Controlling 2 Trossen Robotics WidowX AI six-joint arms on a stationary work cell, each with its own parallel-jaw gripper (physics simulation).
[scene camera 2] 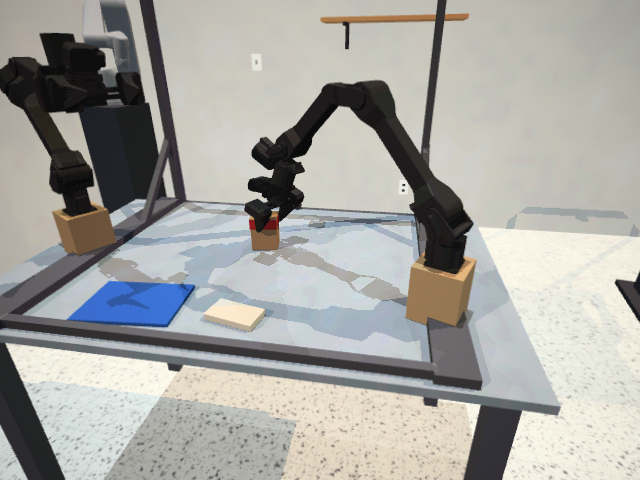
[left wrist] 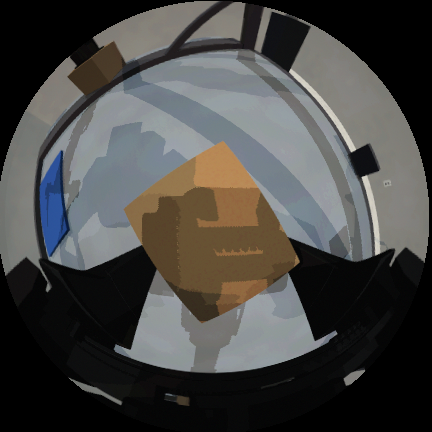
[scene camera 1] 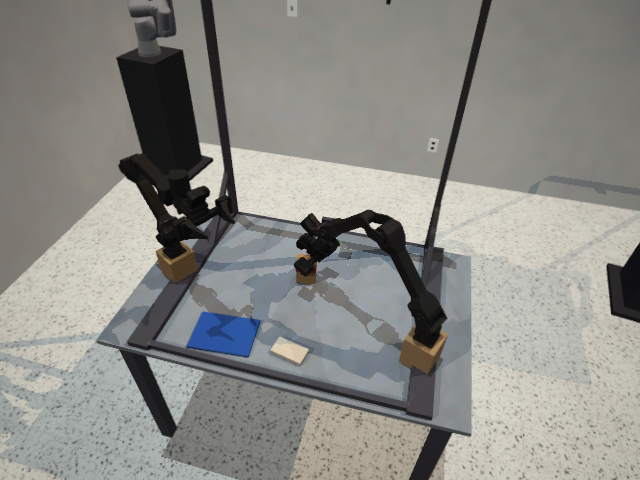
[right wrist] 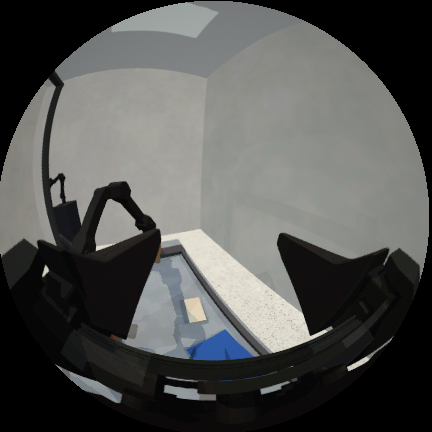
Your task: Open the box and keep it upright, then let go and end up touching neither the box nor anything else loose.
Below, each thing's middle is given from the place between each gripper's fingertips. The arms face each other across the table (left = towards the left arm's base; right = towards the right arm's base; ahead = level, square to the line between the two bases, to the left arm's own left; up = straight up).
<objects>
Right now the cream block (scene camera 2: 237, 315) is 330 mm ahead of my left hand, 80 mm to the left of it and 50 mm below it. Also, from my left hand: flat blue mat (scene camera 2: 117, 303) (360 mm ahead, 150 mm to the right, 60 mm below).
The flat blue mat is 43 cm below my right hand, 5 cm ahead of it and 2 cm to the right of it. The rest, counted from my right hand: cream block: 43 cm below, 21 cm to the left, 2 cm ahead.
</objects>
